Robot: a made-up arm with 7 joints.
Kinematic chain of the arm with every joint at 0, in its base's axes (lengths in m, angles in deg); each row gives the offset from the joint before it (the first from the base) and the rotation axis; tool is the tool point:
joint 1: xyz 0 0 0.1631 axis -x
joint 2: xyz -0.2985 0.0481 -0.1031 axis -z
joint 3: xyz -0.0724 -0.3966 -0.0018 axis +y
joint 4: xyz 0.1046 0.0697 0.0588 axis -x
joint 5: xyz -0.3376 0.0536 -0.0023 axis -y
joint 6: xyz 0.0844 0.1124 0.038 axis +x
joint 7: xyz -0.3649 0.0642 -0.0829 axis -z
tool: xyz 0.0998 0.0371 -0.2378
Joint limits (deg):
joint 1: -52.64..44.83
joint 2: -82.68..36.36
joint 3: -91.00..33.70
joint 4: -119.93..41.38
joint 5: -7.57..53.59
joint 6: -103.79..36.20
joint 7: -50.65..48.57
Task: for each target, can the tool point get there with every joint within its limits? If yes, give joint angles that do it. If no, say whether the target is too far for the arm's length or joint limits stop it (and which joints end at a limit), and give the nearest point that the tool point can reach.
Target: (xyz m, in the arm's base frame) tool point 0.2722 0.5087 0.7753
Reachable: no: joint limits stop it (at a limit: joint 1, joint 2, joint 3, joint 4, joint 6, joint 7) | nearest point 0.1340 0.3102 0.7216 | short by 0.248 m
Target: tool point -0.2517 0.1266 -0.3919
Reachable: yes | joints -30.73 -59.08 -26.75 10.78 26.82 -10.79 -26.33
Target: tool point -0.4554 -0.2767 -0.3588
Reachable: yes | joints -12.42 10.31 -60.27 1.19 34.85 -76.72 -7.03
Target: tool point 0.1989 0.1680 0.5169
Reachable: no: joint limits stop it (at a limit: joint 3, joint 4, joint 5, joint 6) | nearest point 0.0385 0.2027 0.5900 | short by 0.180 m
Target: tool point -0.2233 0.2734 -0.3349
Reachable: yes | joints -44.61 -53.95 -51.38 -9.14 7.67 -29.98 -2.63
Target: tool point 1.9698 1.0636 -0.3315
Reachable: no: too far | nearest point 0.2891 0.4006 -0.1057 | short by 1.821 m
